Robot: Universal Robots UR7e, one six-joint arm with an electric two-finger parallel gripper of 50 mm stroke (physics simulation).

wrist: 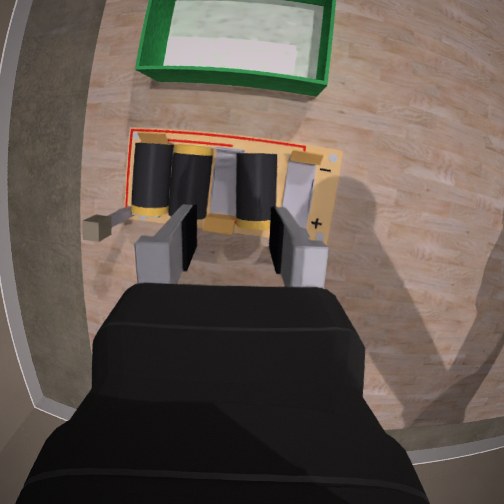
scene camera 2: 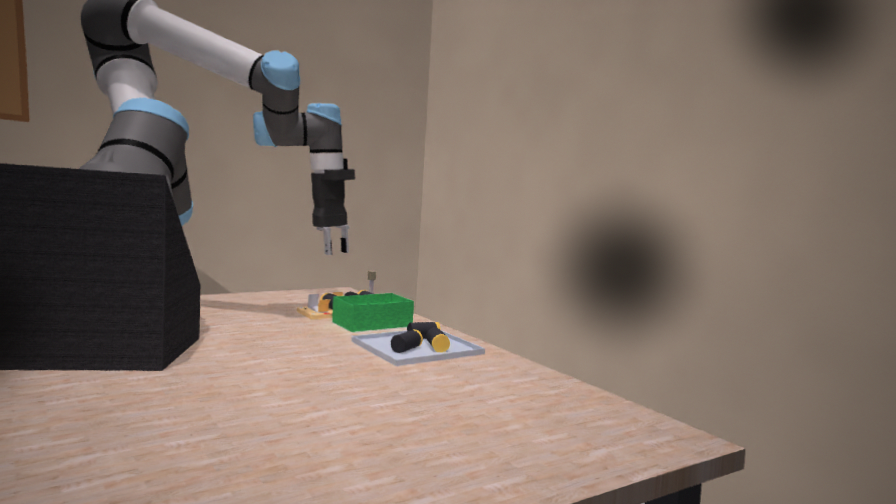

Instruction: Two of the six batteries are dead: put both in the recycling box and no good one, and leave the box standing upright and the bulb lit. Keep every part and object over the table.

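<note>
My gripper (wrist: 232, 235) is open and empty, hanging well above the orange battery holder (wrist: 230, 182); it also shows in the scene view (scene camera 2: 335, 241). The holder carries three black batteries with yellow ends: two side by side at the left (wrist: 152, 177) (wrist: 190, 182) and one further right (wrist: 256, 187). Two grey slots (wrist: 225, 182) (wrist: 300, 187) are bare. The bulb (wrist: 100, 227) at the holder's left end looks dull, not lit. The green recycling box (wrist: 235, 42) stands upright beyond the holder, and I see no battery in it. At least two more batteries (scene camera 2: 407, 340) (scene camera 2: 433, 335) lie on a grey tray (scene camera 2: 418, 347).
A large black block (scene camera 2: 87, 269) stands at the table's left, by the arm's base. A wall runs close along the table's right side. The table's front edge and right corner (scene camera 2: 739, 451) are far from the objects.
</note>
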